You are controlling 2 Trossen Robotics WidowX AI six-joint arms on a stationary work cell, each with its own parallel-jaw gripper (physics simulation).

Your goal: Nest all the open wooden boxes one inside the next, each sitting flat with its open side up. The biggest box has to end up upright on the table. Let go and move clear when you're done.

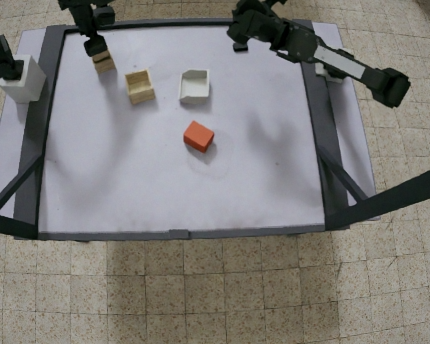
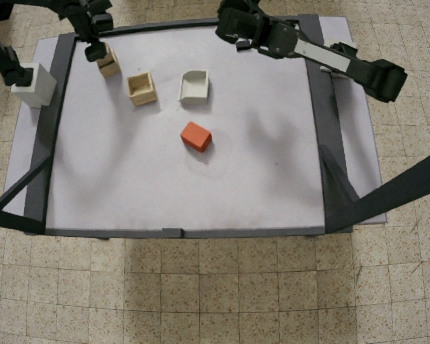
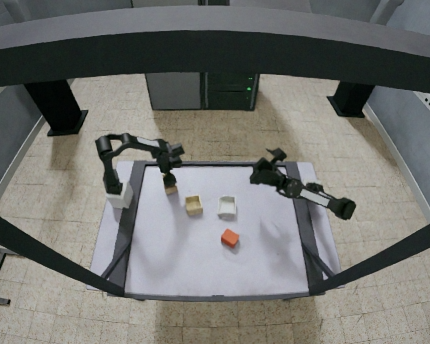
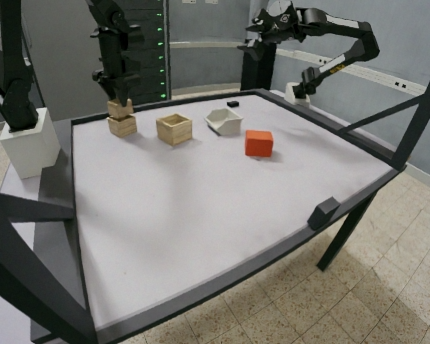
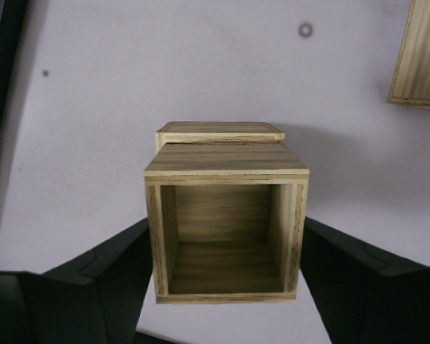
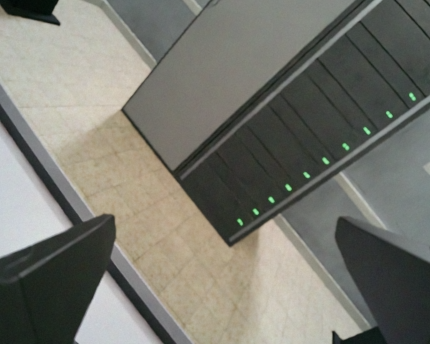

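Note:
My left gripper (image 5: 224, 227) (image 4: 120, 100) is shut on a small wooden box (image 5: 227, 177) (image 4: 120, 108), open side up. It holds it over another wooden box (image 5: 220, 128) (image 4: 122, 126) (image 1: 105, 66) (image 3: 171, 190) standing on the table at the back left. The held box hides most of that box's opening; whether they touch is unclear. A larger wooden box (image 1: 143, 96) (image 2: 144, 98) (image 3: 194, 210) (image 4: 174, 133) (image 5: 416, 65) stands open side up to the right, apart from them, and looks empty. My right gripper (image 6: 227, 226) is open and empty, raised near the back right edge.
A white open dish (image 1: 195, 95) (image 4: 230, 125) stands right of the larger box. An orange block (image 1: 198, 136) (image 4: 259, 143) lies in front of the dish. A small black object (image 4: 233, 104) lies near the back edge. A dark frame (image 1: 180, 233) borders the table.

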